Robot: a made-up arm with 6 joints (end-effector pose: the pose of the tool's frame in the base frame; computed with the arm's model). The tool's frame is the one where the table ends.
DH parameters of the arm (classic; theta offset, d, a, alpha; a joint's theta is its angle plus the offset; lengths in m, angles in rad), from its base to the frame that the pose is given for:
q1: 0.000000 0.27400 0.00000 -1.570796
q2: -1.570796 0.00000 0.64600 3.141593
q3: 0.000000 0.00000 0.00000 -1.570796
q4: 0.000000 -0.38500 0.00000 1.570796
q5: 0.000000 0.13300 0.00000 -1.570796
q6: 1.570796 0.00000 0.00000 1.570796
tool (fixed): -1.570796 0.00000 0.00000 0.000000
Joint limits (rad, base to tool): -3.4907..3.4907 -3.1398..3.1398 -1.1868..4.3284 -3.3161..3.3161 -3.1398..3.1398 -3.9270..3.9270
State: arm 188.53 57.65 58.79 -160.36 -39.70 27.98
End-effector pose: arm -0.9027 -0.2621 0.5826 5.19 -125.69 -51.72
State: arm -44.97 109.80 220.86 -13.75 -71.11 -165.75
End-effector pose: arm 0.2617 -0.4440 0.4258 138.46 -44.32 43.76
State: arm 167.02 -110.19 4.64 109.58 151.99 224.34
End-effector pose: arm 0.8492 -0.2415 0.3478 22.56 92.76 -88.94
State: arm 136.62 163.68 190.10 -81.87 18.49 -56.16
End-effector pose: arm -0.4122 0.4154 -0.2926 -96.24 -131.79 -61.35
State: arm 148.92 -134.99 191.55 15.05 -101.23 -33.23
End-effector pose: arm 0.1662 0.0498 -0.3662 -117.91 33.53 42.06
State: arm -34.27 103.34 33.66 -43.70 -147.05 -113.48
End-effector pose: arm 0.5046 -0.4602 -0.2680 -15.93 -90.66 62.42
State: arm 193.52 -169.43 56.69 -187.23 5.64 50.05
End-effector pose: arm 0.3938 -0.0410 -0.6501 -45.89 33.97 26.89
